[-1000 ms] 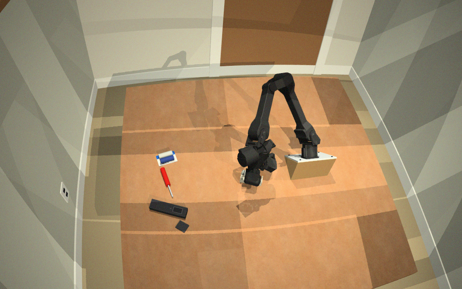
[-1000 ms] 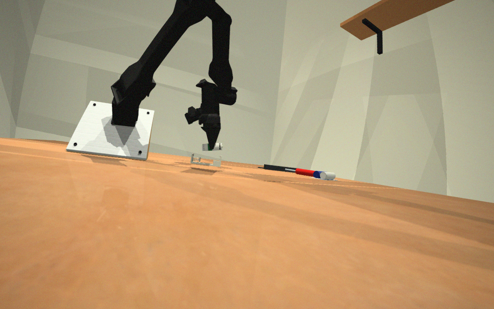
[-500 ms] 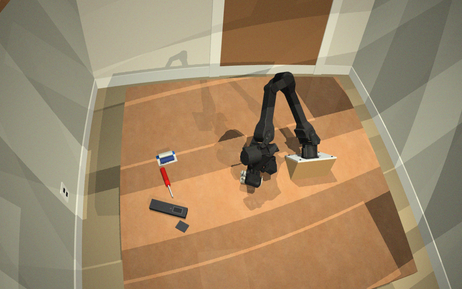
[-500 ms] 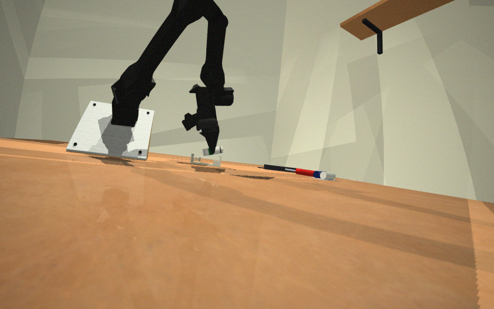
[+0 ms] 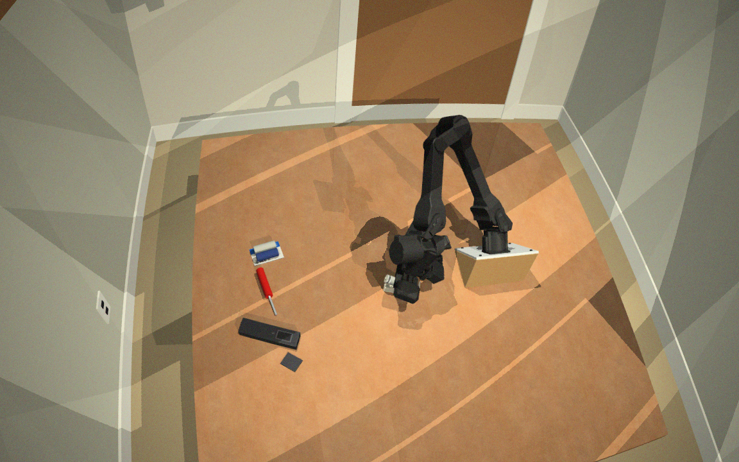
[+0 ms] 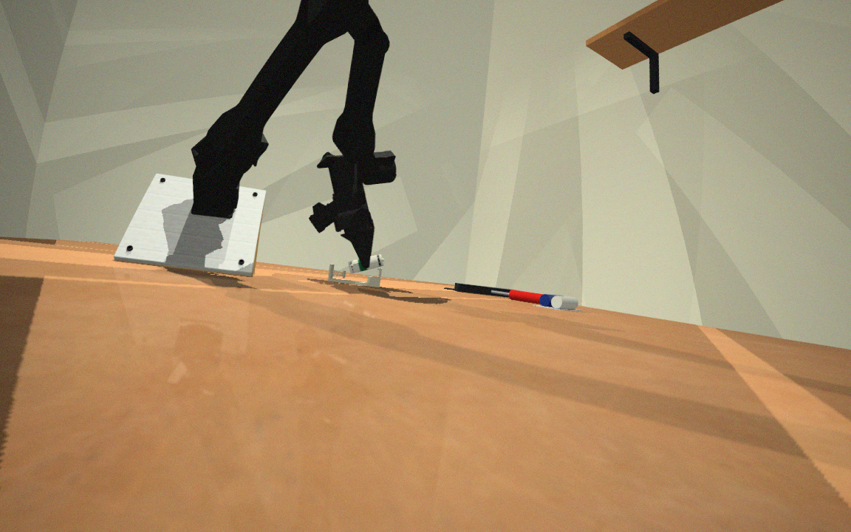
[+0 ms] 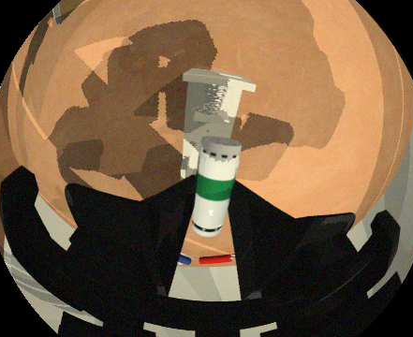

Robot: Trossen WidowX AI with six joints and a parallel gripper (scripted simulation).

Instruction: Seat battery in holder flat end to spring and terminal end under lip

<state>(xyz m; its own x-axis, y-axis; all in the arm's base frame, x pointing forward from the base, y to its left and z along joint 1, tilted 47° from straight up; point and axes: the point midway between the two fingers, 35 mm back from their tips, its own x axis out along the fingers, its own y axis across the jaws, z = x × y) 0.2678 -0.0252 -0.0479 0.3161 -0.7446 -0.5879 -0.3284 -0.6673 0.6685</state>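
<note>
My gripper tip is 10 mm below the battery. The rest, counted from my gripper tip: red-handled screwdriver: 340 mm ahead, 20 mm to the right, 20 mm below; small black square: 300 mm ahead, 180 mm to the left, 30 mm below; black remote: 350 mm ahead, 100 mm to the left, 20 mm below.
</note>
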